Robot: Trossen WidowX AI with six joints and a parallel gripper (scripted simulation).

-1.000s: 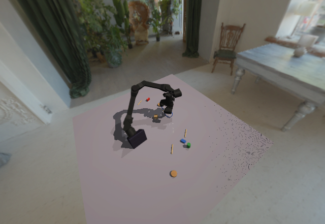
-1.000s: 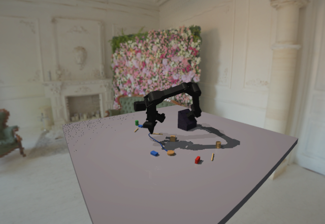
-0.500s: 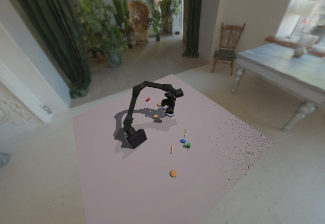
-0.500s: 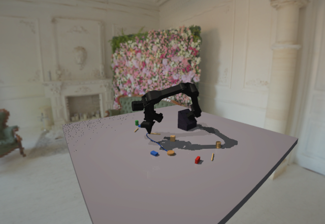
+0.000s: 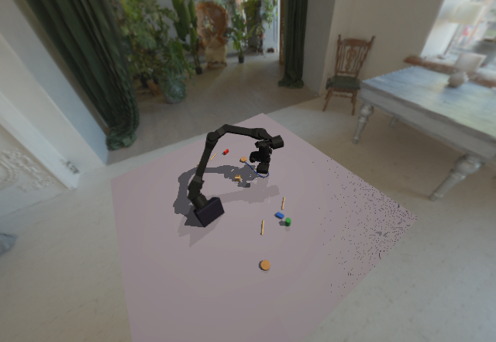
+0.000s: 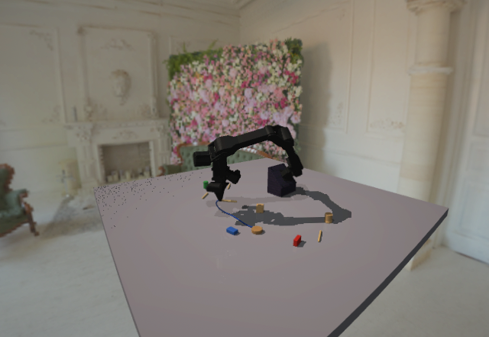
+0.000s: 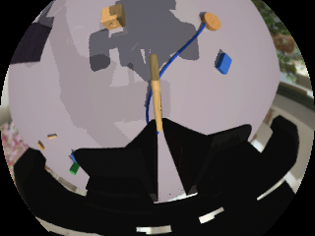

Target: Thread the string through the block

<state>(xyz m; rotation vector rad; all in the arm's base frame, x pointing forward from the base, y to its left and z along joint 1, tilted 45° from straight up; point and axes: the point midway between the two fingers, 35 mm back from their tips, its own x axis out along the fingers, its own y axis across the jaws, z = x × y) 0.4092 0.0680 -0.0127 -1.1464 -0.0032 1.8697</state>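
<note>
The wooden block is 15 cm behind my gripper tip, 8 cm to the left of it and 4 cm below it. Round my gripper tip: red block 34 cm to the left, 10 cm behind, 5 cm below; green cylinder 32 cm to the right, 9 cm behind, 4 cm below; blue piece 16 cm to the left, 5 cm below, 4 cm ahead.
</note>
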